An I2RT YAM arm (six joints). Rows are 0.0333 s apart.
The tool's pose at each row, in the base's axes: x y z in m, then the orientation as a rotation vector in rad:
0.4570 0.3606 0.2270 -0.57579 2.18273 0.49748
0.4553 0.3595 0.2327 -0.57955 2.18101 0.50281
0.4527 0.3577 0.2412 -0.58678 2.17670 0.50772
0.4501 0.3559 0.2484 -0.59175 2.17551 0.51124
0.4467 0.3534 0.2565 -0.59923 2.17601 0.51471
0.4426 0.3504 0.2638 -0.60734 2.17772 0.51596
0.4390 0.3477 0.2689 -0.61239 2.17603 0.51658
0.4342 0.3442 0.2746 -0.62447 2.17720 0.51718
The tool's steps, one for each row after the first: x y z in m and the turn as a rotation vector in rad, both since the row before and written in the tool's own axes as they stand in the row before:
-0.0033 0.0009 -0.0050 -0.00519 -0.00062 -0.00111
-0.0048 0.0013 -0.0076 -0.00614 -0.00188 -0.00433
-0.0038 0.0011 -0.0068 -0.00434 0.00035 -0.00235
-0.0039 0.0012 -0.0082 -0.00522 0.00274 -0.00342
-0.0027 0.0011 -0.0084 -0.00386 0.00418 -0.00420
-0.0013 0.0007 -0.0066 -0.00227 0.00009 -0.00358
-0.0009 0.0009 -0.0081 -0.00484 0.00506 -0.00711

